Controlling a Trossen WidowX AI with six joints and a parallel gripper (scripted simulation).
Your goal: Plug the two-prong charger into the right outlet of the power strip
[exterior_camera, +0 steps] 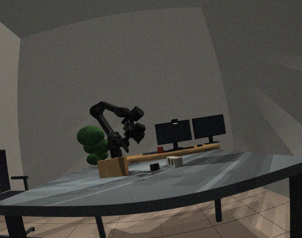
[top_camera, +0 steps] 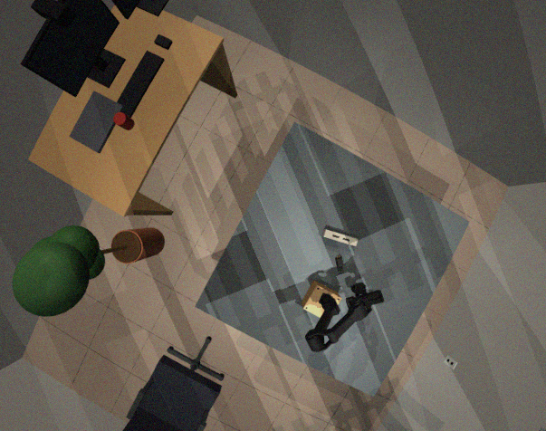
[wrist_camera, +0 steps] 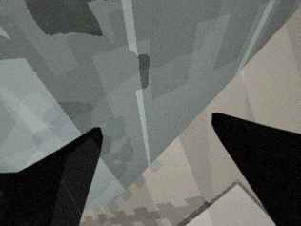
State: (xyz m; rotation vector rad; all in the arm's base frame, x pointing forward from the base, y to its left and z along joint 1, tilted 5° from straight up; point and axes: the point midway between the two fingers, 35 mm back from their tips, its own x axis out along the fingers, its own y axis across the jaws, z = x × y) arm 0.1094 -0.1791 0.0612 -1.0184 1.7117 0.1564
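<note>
The two-prong charger is 190 mm to the left of my gripper tip, 140 mm below it and 130 mm ahead of it.
</note>
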